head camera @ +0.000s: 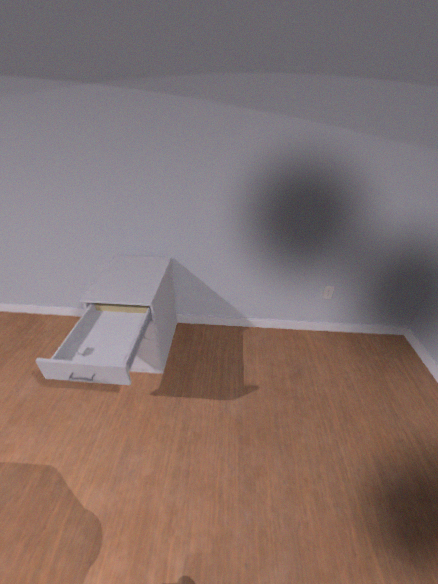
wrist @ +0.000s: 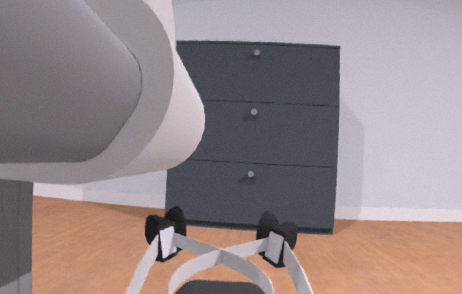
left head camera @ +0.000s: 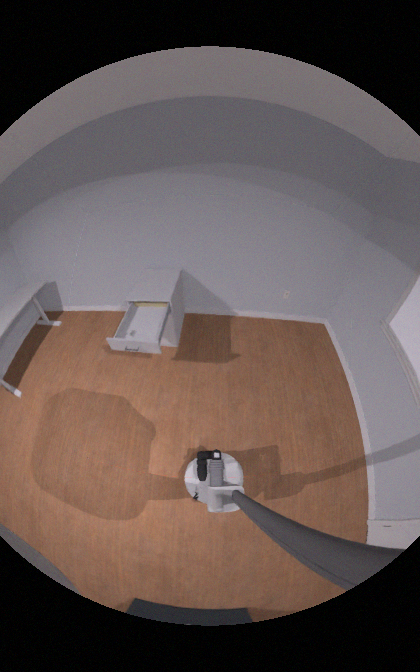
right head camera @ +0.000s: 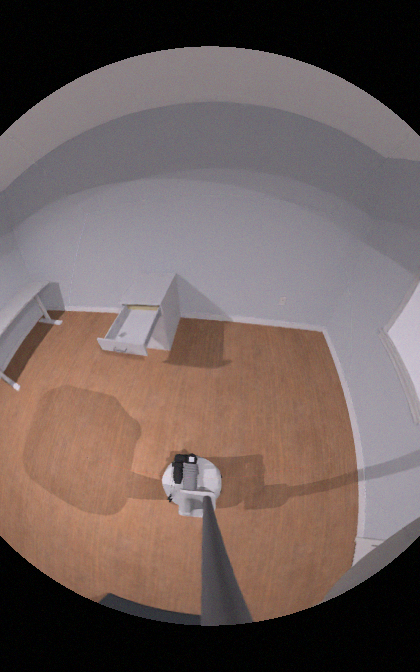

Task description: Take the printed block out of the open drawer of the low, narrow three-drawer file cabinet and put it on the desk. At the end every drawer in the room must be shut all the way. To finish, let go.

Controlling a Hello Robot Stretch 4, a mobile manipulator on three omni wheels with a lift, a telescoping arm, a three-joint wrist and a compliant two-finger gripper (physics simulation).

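Observation:
The low white file cabinet (head camera: 127, 280) (left head camera: 176, 312) (right head camera: 170, 317) stands against the wall, left of the middle. Its top drawer (head camera: 87, 372) (left head camera: 134, 345) (right head camera: 122, 346) is pulled far out. A small greyish thing (head camera: 86, 351) (left head camera: 132, 332) (right head camera: 122, 334) lies inside near the drawer front; it may be the printed block, but it is too small to tell. The white desk (left head camera: 17, 307) (right head camera: 22, 302) shows at the left edge of both side head views. My gripper (wrist: 221, 226) is open and empty in the wrist view, well away from the cabinet.
A dark three-drawer chest (wrist: 295, 135) stands against a wall in the wrist view, its drawers looking shut. Desk legs (left head camera: 42, 310) (right head camera: 44, 309) stand on the floor left of the cabinet. A wall outlet (head camera: 328, 292) is to the right.

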